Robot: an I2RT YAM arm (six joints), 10 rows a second.
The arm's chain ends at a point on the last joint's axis. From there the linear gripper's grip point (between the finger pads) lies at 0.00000 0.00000 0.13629 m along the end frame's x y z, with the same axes.
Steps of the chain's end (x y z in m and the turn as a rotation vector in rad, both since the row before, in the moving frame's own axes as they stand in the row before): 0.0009 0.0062 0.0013 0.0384 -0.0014 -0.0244; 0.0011 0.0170 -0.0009 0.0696 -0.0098 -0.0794; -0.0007 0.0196 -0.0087 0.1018 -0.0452 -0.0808; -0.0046 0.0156 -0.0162 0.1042 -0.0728 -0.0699; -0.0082 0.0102 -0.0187 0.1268 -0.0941 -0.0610; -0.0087 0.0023 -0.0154 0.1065 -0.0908 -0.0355; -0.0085 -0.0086 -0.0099 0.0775 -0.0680 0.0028; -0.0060 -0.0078 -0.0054 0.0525 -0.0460 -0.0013
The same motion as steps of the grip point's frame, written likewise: 0.0006 0.0010 0.0012 0.0384 -0.0014 -0.0244; -0.0006 0.0076 -0.0012 0.0696 -0.0098 -0.0794; -0.0074 0.0060 -0.0095 0.1018 -0.0452 -0.0808; -0.0150 0.0018 -0.0173 0.1042 -0.0728 -0.0699; -0.0215 -0.0066 -0.0204 0.1268 -0.0941 -0.0610; -0.0213 -0.0119 -0.0167 0.1065 -0.0908 -0.0355; -0.0177 -0.0192 -0.0106 0.0775 -0.0680 0.0028; -0.0123 -0.0149 -0.0057 0.0525 -0.0460 -0.0013
